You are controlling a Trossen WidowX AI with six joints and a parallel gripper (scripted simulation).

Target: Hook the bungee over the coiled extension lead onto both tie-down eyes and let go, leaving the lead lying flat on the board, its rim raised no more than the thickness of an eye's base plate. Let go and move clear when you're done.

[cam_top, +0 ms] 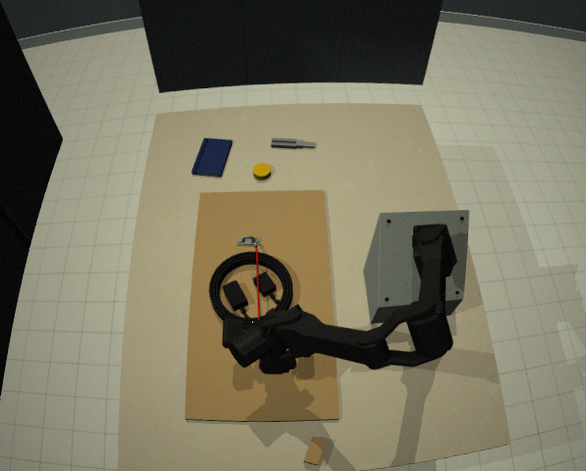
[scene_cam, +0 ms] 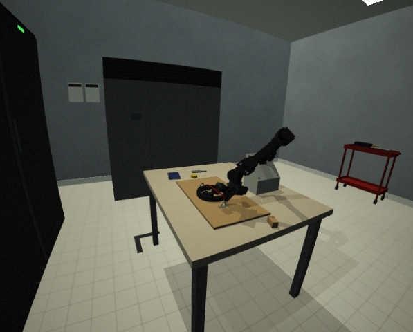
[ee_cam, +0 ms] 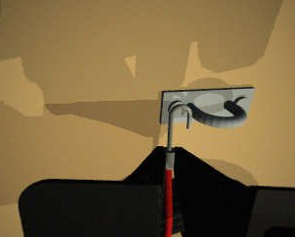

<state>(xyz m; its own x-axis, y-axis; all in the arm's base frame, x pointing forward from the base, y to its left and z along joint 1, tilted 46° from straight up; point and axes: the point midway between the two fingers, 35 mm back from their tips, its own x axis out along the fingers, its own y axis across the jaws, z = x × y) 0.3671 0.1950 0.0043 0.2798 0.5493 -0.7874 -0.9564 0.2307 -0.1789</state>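
My hand is 14 cm to the left of the extension lead coil, 3 cm above it and 2 cm short of it. Round my hand: small wooden block: 26 cm to the left, 9 cm behind, 4 cm below; board: 13 cm to the right, 5 cm below; yellow disc: 51 cm to the right, 5 cm below, 2 cm behind.
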